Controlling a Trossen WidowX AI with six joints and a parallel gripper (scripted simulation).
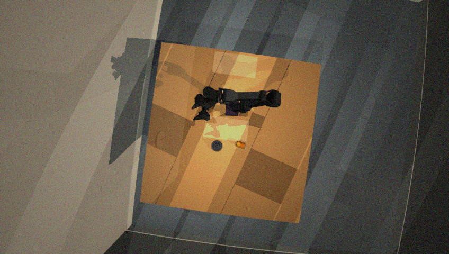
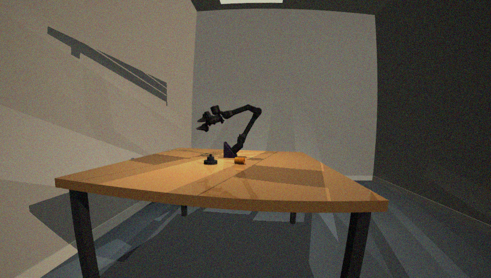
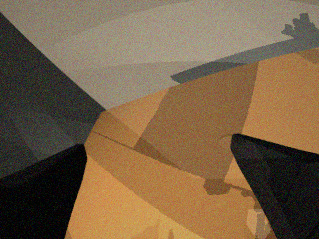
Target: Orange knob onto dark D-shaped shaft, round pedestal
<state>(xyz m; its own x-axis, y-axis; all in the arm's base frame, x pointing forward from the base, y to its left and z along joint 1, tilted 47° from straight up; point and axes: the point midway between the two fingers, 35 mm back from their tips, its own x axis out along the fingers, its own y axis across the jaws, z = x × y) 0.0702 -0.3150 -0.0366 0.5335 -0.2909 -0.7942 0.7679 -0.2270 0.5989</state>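
My gripper tip is now 20 cm short of the orange knob, 33 cm to the right of it and 22 cm above it. From my gripper tip the other things lie so: dark round pedestal (22 cm ahead, 15 cm to the left, 21 cm below).
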